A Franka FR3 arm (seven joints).
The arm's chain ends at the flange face. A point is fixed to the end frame.
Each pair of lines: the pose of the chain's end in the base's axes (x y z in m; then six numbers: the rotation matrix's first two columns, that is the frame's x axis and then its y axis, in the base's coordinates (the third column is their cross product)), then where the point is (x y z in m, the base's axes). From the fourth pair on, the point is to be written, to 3 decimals.
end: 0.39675 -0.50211 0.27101 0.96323 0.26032 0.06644 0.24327 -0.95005 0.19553
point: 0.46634 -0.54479 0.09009
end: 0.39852 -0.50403 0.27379 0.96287 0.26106 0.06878 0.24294 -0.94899 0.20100
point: 0.46880 -0.54755 0.09334
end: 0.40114 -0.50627 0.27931 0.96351 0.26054 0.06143 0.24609 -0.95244 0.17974
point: 0.46913 -0.54628 0.09718
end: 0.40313 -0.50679 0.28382 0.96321 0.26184 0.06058 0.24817 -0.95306 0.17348
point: 0.471 -0.546 0.101
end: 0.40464 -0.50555 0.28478 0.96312 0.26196 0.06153 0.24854 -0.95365 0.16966
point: 0.472 -0.544 0.102
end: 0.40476 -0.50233 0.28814 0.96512 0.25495 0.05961 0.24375 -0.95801 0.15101
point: 0.471 -0.538 0.104
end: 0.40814 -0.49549 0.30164 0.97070 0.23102 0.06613 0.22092 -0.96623 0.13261
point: 0.474 -0.529 0.117
